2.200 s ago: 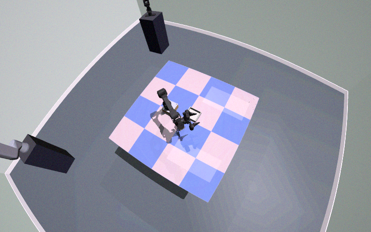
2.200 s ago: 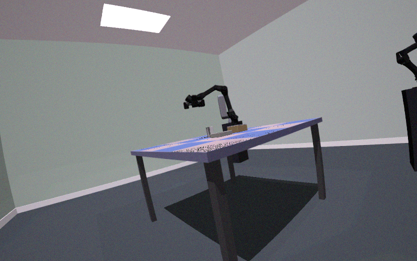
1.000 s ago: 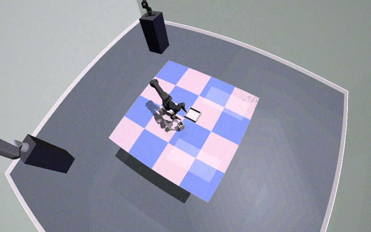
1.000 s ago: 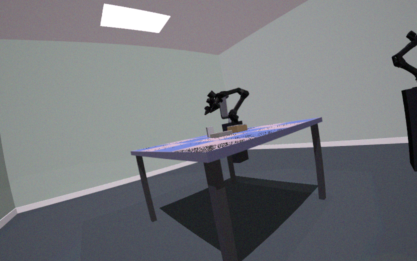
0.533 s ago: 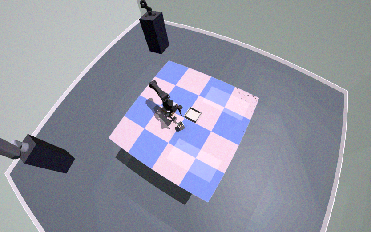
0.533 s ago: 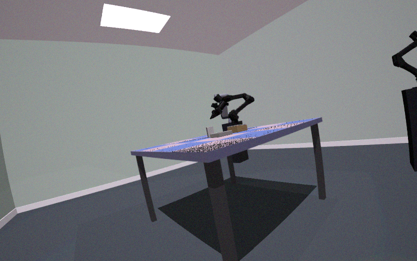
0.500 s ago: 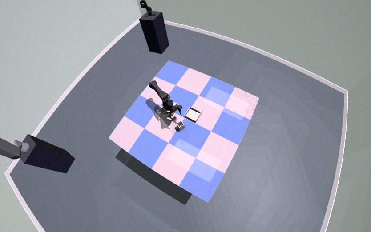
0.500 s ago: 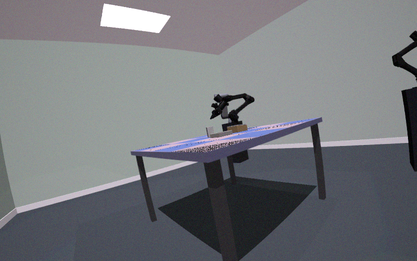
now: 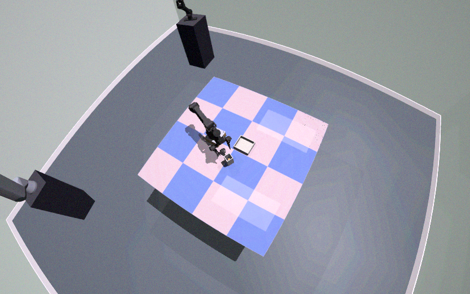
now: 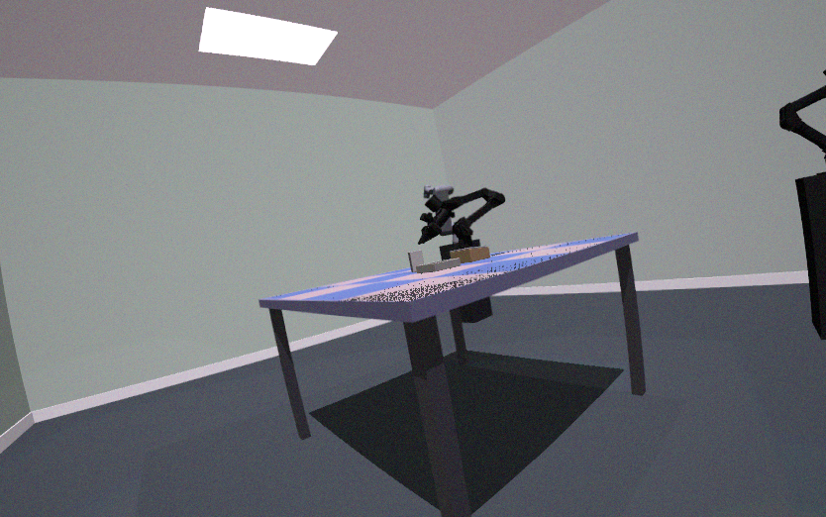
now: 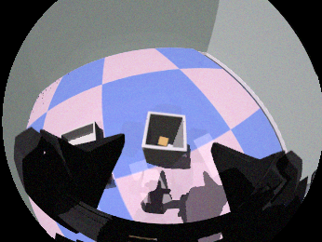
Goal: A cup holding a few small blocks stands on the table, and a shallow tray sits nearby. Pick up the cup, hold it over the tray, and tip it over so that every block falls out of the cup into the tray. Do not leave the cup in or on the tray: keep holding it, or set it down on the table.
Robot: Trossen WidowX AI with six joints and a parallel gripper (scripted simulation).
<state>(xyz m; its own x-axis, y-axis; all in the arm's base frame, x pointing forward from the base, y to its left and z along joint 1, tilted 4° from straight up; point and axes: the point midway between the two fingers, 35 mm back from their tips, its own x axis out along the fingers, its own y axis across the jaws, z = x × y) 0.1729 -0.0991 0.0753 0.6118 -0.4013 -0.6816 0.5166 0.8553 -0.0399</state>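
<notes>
The grey cup lies 3 cm ahead of my gripper tip, 1 cm to the right of it and 10 cm below it. Also, from my gripper tip: red block (3 cm ahead, 1 cm to the right, 11 cm below).
</notes>
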